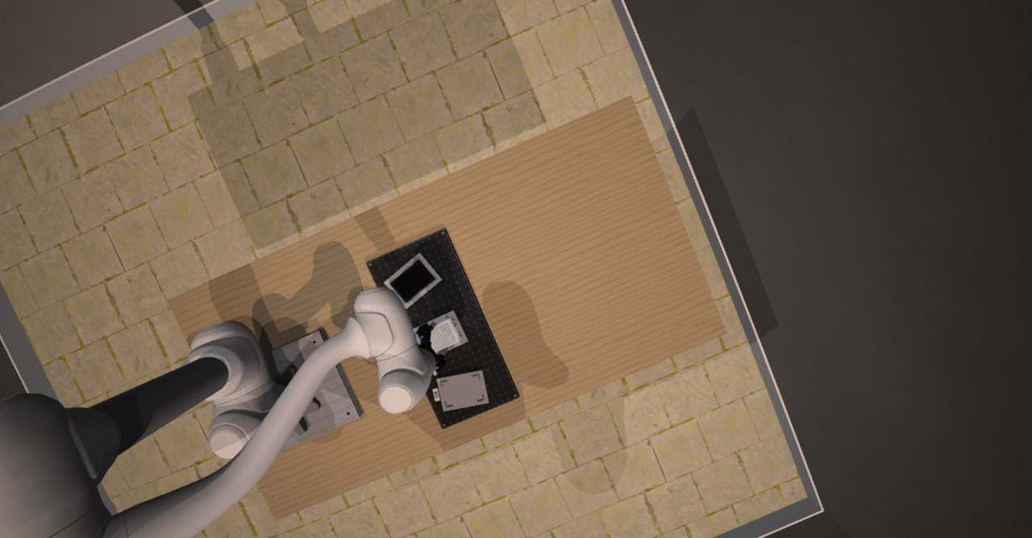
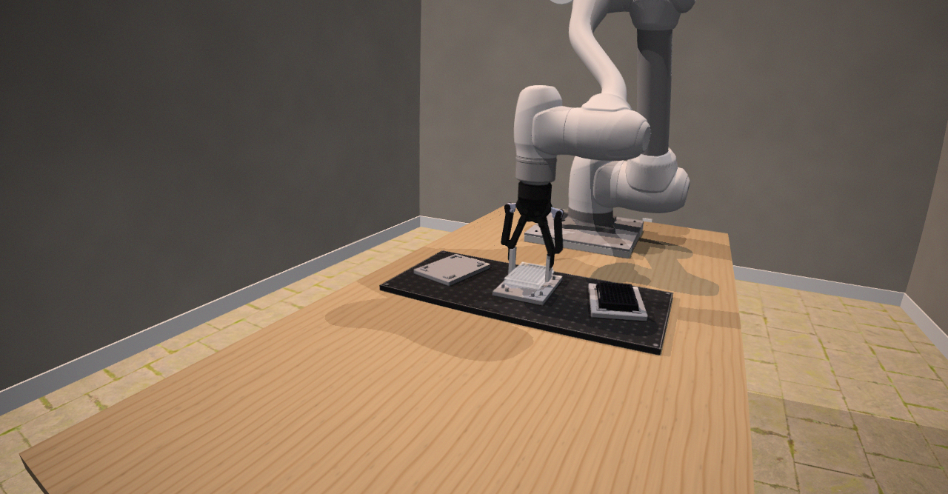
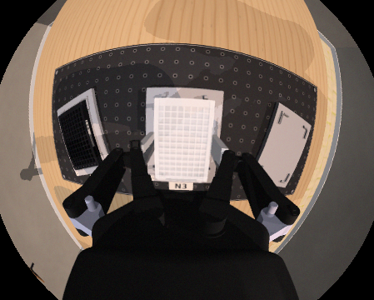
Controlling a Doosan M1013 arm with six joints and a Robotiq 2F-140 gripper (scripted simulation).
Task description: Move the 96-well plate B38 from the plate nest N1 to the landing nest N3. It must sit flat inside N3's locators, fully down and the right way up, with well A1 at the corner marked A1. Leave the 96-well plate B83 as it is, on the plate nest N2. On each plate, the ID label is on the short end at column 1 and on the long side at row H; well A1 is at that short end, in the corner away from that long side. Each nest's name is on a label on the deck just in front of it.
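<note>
Now: the white 96-well plate B38 20 mm below my hand. Round my hand: landing nest N3: 50 mm below; black 96-well plate B83: 210 mm to the left, 40 mm below, 30 mm ahead; plate nest N1: 210 mm to the right, 50 mm below, 40 mm behind.
</note>
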